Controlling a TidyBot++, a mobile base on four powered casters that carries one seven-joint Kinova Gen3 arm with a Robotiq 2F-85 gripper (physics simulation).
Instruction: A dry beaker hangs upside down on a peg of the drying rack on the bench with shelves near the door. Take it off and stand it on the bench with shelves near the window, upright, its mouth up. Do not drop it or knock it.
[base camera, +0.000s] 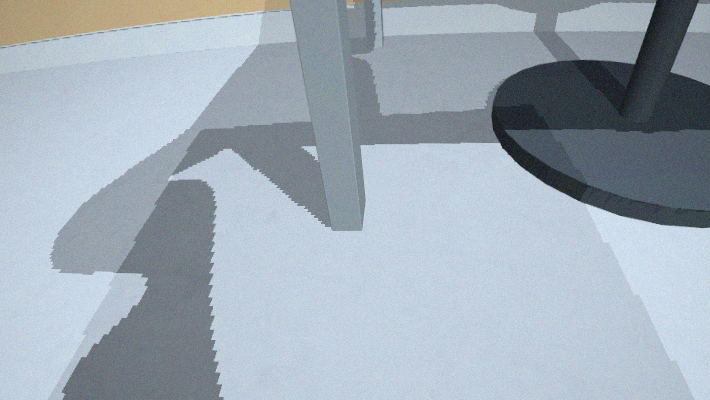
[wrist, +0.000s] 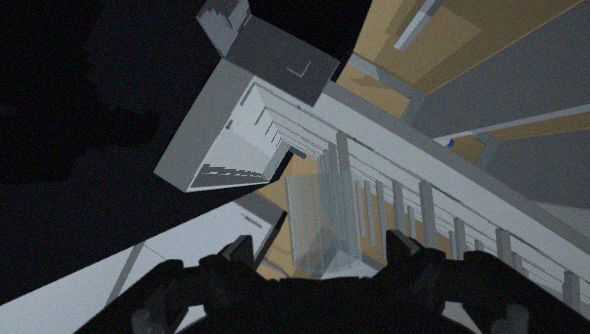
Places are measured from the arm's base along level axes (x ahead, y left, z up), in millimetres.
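Pixels of known places: gripper, fingertip midpoint: (wrist: 318, 247).
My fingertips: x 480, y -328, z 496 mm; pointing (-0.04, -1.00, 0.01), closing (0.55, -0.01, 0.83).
For each thing: its top centre in the pictures, then the offset to it from my fingertips. "*": a spot on its surface instead.
- clear beaker, middle of its top: (wrist: 368, 243) dz +62, dx -4, dy -95 mm
- grey leg, surface spot: (base camera: 330, 125) * dz -736, dx -39, dy +379 mm
- round black base, middle of its top: (base camera: 634, 114) dz -862, dx +158, dy -91 mm
The clear beaker (wrist: 322, 220) shows in the wrist view at the middle, on a peg at the left part of the white drying rack (wrist: 395, 131). Its far end is overlapped by the rack's pegs in this view, and its rim is hard to make out. My gripper (wrist: 318, 247) is open. The fingertips stand to the left and right of the beaker's near part in the picture; how far along it they reach I cannot tell. The bench near the window cannot be made out.
Several grey pegs (wrist: 428, 215) stand right of the beaker. A white cabinet (wrist: 200, 240) is at lower left, and grey boards (wrist: 510, 75) are at upper right. In the base camera view a grey leg (base camera: 330, 125) stands ahead, with a round black base (base camera: 625, 170) to its right.
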